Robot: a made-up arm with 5 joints.
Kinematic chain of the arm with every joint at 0, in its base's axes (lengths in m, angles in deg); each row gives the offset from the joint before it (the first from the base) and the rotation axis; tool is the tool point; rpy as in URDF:
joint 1: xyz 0.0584 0 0.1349 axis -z
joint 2: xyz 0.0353 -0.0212 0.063 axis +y
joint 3: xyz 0.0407 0 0.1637 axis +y
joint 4: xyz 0.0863 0 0.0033 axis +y
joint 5: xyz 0.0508 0.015 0 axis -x
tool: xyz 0 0 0 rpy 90 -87.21 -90
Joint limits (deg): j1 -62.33..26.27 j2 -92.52..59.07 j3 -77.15..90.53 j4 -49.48..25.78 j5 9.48..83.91
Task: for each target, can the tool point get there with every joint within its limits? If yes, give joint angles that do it. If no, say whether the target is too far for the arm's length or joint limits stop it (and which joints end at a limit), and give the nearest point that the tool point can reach.
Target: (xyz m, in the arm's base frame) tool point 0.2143 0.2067 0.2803
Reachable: yes | joints -54.35 22.52 12.12 -26.86 61.26
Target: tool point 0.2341 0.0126 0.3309
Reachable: yes | joints -6.11 -10.34 19.56 19.93 27.98
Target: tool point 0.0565 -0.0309 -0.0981
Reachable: no: joint limits stop it (at a limit: joint 1, joint 2) | nearest point 0.1740 -0.0640 0.1262 | short by 0.255 m
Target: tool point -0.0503 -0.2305 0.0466
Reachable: no: joint limits stop it (at a limit: joint 1, joint 2, joint 3, joint 4) | nearest point -0.0545 -0.2286 0.2115 | short by 0.165 m
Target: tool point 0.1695 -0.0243 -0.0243
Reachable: no: joint limits stop it (at a limit: joint 2) | nearest point 0.2114 -0.0335 0.1160 | short by 0.147 m
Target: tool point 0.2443 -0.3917 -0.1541
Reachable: no: too far | nearest point 0.2734 -0.1130 0.1180 | short by 0.391 m
